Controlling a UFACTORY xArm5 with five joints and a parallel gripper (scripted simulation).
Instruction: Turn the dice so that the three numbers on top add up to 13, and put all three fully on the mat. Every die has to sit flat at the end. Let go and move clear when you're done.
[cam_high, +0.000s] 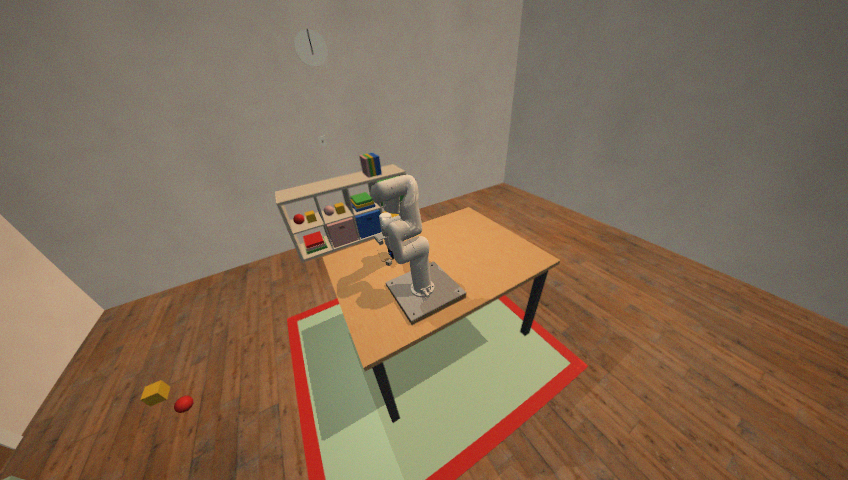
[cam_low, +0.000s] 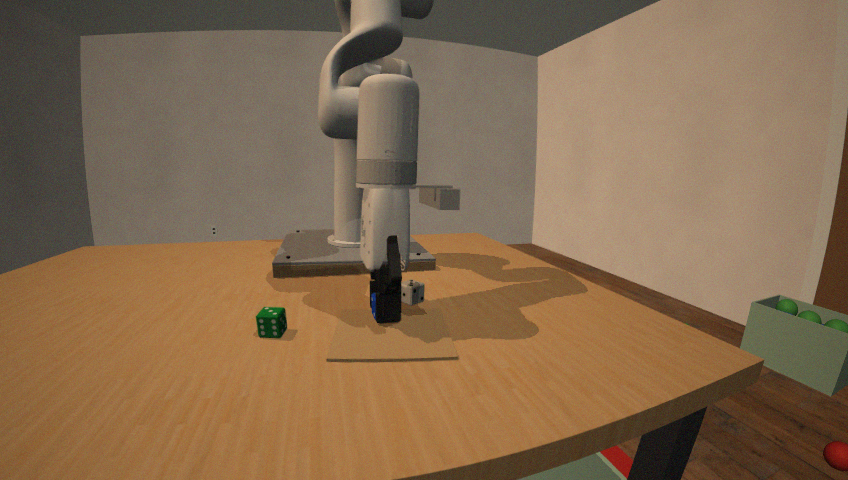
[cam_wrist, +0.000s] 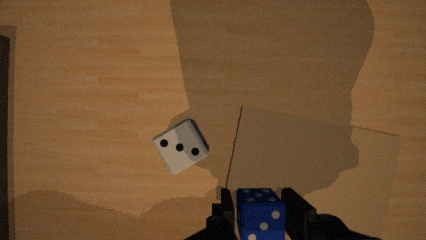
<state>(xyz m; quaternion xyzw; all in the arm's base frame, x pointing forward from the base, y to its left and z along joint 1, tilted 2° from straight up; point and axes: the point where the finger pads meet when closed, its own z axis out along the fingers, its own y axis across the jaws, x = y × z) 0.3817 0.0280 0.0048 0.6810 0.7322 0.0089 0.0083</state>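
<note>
My hand is 10 mm above the blue die. Also, from my hand: green die: 150 mm to the right, 30 mm ahead, 10 mm below; white die: 60 mm behind, 50 mm to the left, 10 mm below; tan mat: 50 mm ahead, 20 mm below.
</note>
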